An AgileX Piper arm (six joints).
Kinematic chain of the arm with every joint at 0, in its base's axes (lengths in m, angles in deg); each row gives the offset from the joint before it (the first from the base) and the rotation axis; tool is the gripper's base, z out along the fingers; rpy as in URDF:
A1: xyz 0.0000 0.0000 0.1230 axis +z
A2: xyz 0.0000 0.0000 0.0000 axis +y
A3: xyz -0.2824 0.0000 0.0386 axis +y
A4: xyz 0.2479 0.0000 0.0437 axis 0.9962 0 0.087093
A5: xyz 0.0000 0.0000 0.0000 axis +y
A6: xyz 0.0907 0.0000 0.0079 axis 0.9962 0 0.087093
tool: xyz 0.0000 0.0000 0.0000 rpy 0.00 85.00 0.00
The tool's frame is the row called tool.
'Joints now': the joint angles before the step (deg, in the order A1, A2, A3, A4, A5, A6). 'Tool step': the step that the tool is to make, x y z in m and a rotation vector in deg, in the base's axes. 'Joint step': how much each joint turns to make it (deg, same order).
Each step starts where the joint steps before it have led.
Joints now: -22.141, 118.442, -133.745, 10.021, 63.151, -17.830
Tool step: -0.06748, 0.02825, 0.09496, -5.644, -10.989, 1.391
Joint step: -0.001, -12.579, -0.463, 0.437, 1.030, -1.753
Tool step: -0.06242, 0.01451, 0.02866, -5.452, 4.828, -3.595
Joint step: 0.108, -9.975, 4.792, -7.689, 7.662, -0.162
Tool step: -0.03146, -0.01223, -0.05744, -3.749, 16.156, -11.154
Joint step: -0.003, -9.381, 23.456, -15.418, -0.039, 4.764
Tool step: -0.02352, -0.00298, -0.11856, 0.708, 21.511, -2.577
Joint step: -0.002, -5.183, 30.507, -8.664, -4.563, 2.603
